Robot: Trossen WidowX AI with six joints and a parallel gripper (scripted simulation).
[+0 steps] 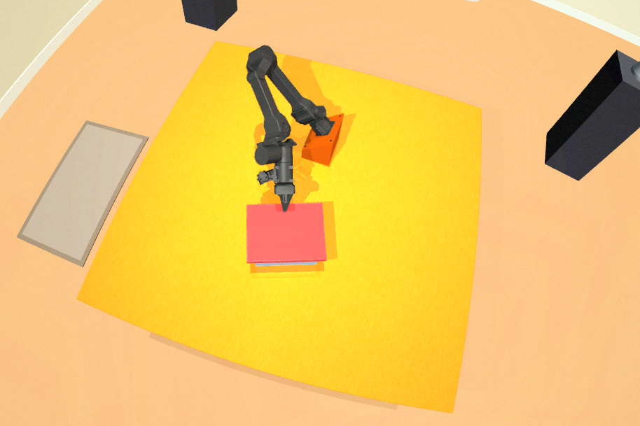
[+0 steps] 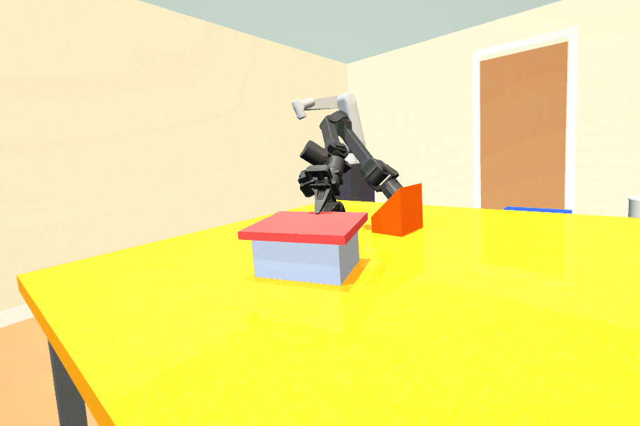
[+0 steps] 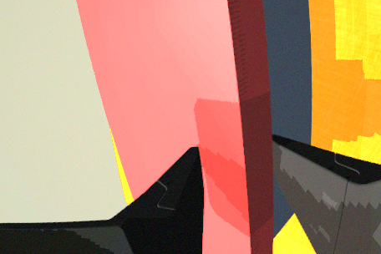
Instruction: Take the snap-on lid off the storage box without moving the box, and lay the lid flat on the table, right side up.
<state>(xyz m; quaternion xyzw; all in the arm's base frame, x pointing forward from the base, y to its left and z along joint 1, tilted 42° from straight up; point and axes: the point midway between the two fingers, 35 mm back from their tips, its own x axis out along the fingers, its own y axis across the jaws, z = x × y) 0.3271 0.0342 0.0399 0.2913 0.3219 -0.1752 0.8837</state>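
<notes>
The red lid is 70 mm ahead of my gripper tip and 40 mm to the left of it. From my gripper tip the other things lie so: pale blue storage box (70 mm ahead, 50 mm below, 40 mm to the left).
</notes>
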